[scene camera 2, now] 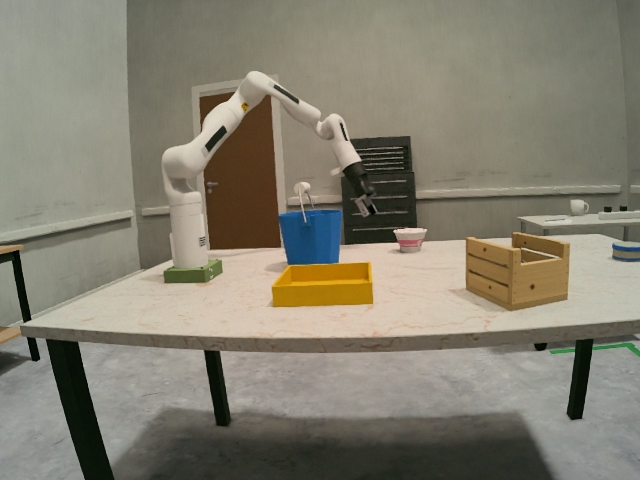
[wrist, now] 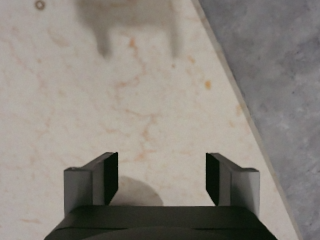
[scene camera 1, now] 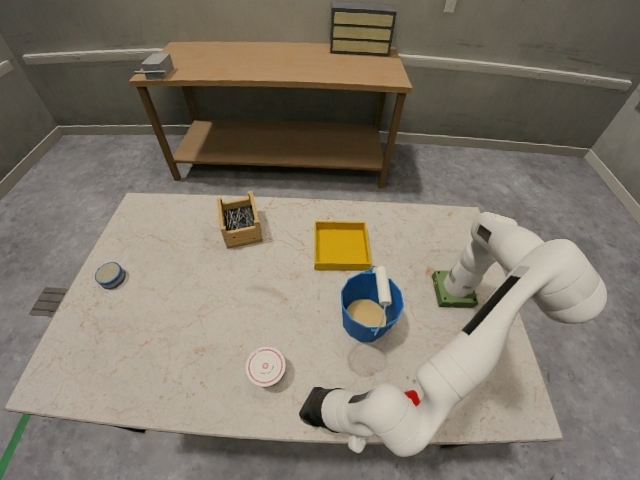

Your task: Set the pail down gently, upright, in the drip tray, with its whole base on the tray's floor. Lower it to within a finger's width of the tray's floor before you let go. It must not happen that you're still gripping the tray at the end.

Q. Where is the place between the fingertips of my gripper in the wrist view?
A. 161, 171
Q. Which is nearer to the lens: the yellow drip tray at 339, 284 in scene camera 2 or the blue pail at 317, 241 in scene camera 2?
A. The yellow drip tray.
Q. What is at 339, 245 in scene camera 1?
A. A yellow drip tray.
